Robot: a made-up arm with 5 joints.
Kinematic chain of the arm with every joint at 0, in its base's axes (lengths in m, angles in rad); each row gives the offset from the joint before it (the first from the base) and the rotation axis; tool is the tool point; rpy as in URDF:
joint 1: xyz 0 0 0.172 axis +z
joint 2: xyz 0 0 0 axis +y
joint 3: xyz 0.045 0 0.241 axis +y
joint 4: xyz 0.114 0 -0.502 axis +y
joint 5: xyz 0.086 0 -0.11 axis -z
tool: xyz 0 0 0 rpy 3.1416 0 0
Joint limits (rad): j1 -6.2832..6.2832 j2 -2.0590..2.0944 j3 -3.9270..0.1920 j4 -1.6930..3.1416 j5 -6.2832..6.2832
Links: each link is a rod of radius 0.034 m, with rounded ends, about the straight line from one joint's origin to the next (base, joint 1, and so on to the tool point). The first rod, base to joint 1, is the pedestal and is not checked.
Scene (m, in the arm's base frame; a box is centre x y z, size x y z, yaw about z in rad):
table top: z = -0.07
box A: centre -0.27 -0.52 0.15 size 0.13 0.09 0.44 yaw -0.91
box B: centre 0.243 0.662 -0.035 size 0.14 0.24 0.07 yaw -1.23
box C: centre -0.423 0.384 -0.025 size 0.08 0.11 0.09 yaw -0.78
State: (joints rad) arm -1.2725 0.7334 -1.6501 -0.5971 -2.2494
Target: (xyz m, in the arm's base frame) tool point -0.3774 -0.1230 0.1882
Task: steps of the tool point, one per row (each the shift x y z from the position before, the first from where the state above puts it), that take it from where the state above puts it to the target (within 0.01 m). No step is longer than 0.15 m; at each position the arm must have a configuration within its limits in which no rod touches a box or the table.
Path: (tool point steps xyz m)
1: -0.0804 0.0486 -0.0103
2: -0.0715 0.0690 -0.0127
3: -0.0585 0.0867 -0.0153
4: -0.0420 0.1007 -0.0178
5: -0.1013 0.0255 0.0132
6: -0.0905 0.0485 0.0124
7: -0.0745 0.0678 0.0118
8: -0.0547 0.0821 0.0111
9: -0.0324 0.0910 0.0103

